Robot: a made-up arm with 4 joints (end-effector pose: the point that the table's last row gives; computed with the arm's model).
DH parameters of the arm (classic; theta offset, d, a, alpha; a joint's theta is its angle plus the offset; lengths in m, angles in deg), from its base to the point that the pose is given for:
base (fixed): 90 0.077 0 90
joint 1: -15.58 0 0.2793 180
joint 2: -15.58 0.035 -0.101 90
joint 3: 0 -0.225 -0.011 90
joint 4: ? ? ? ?
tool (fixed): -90 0.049 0 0
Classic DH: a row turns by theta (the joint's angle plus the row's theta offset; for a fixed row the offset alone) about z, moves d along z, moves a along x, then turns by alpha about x.
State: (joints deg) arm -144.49 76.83 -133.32 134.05
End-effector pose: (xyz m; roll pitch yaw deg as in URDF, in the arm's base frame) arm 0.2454 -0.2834 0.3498 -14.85 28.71 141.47
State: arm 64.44 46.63 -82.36 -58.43
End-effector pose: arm -0.0675 0.5792 0.2095 -55.98 17.65 -81.98
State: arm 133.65 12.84 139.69 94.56
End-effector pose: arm 0.3497 0.2484 0.1432 -33.47 -33.75 -156.51
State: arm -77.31 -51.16 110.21 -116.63
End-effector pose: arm 0.0890 -0.6049 -0.1820 -107.00 24.43 112.30
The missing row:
joint 4: 0 -0.454 -0.005 -90
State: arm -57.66 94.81 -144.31 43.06
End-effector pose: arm 0.3057 -0.1884 -0.1134 -159.88 -15.64 147.50
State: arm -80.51 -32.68 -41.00 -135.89
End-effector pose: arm -0.3601 -0.0742 -0.5339 -175.69 -29.09 -30.27
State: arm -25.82 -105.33 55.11 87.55
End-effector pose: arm -0.2453 0.3411 -0.6485 159.61 -53.76 14.63
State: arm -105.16 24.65 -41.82 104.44
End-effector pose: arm -0.4115 -0.4306 -0.1303 -33.76 -30.81 29.81
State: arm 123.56 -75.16 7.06 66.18
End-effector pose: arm -0.4784 0.0493 0.6101 -95.23 2.26 -6.69
